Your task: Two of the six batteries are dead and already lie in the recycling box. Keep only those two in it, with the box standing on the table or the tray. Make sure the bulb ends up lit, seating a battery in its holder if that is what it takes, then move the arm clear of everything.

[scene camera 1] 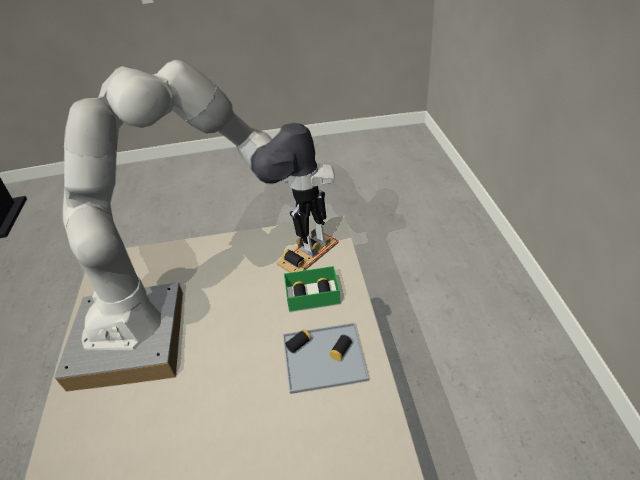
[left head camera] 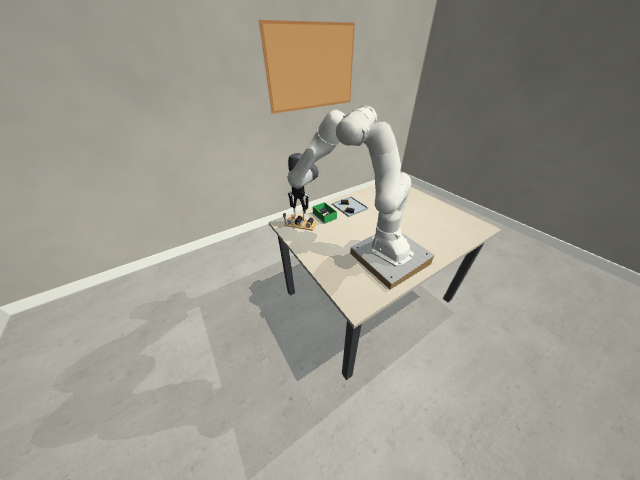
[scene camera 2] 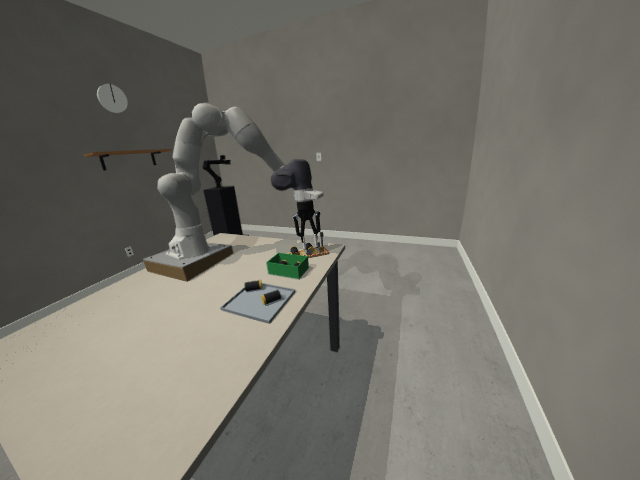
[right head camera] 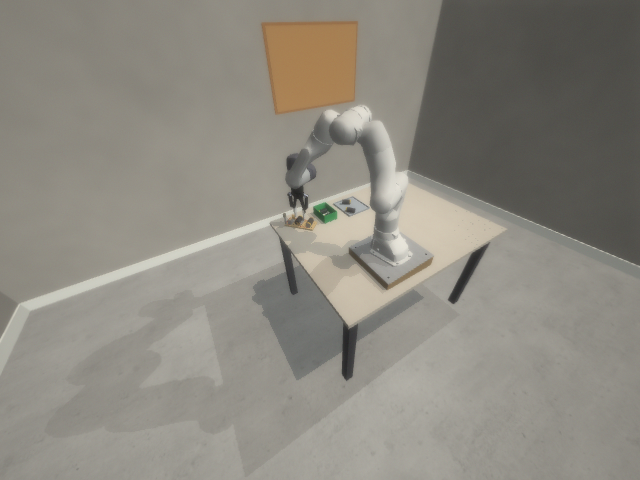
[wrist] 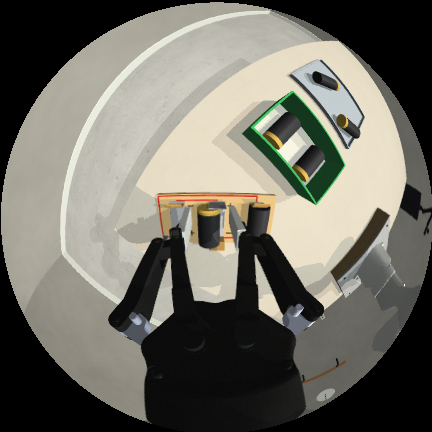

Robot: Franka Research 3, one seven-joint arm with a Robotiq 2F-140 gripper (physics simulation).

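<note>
The gripper (left head camera: 299,217) (scene camera 1: 315,241) (scene camera 2: 311,247) (wrist: 210,225) is partly open, pointing down over the wooden holder board (scene camera 1: 283,264) (wrist: 269,198). In the wrist view, its fingers stand on both sides of a black battery with a gold end (wrist: 209,232), with gaps beside it. Whether this battery is fully seated is unclear. Another battery (scene camera 1: 293,257) (wrist: 258,220) lies at the board's near end. Two batteries (wrist: 283,130) (wrist: 309,162) lie in the green recycling box (scene camera 1: 316,299) (scene camera 2: 285,269). A slim post (left head camera: 284,217) (scene camera 2: 321,239) stands at the board's far end; I cannot identify a lit bulb.
The grey tray (scene camera 1: 315,374) (scene camera 2: 247,307) holds two batteries (scene camera 1: 298,341) (scene camera 1: 341,347). The green box stands upright on the table (scene camera 1: 232,413), between tray and board. The arm's base plate (scene camera 1: 165,330) is across the table. The board is near a table corner.
</note>
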